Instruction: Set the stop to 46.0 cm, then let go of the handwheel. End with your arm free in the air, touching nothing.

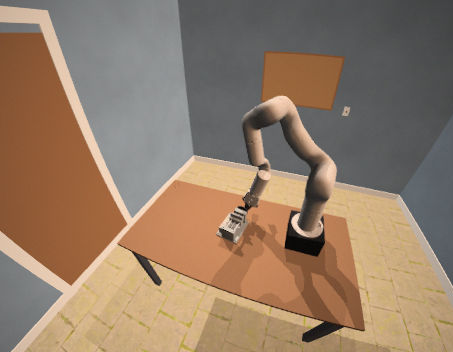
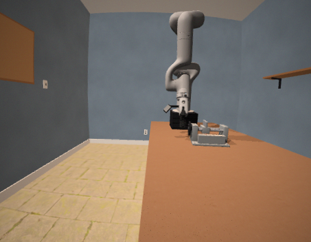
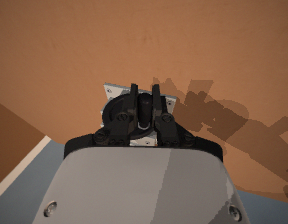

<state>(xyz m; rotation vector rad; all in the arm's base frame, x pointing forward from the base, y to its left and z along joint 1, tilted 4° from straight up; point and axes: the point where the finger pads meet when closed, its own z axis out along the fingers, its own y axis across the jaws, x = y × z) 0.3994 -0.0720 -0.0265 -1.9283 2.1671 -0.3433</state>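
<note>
Now: hand 2 cm to the right of the black handwheel, 1 cm short of it and 1 cm above it. The rest, counted from my hand: dark round handwheel handle: 1 cm to the left.
</note>
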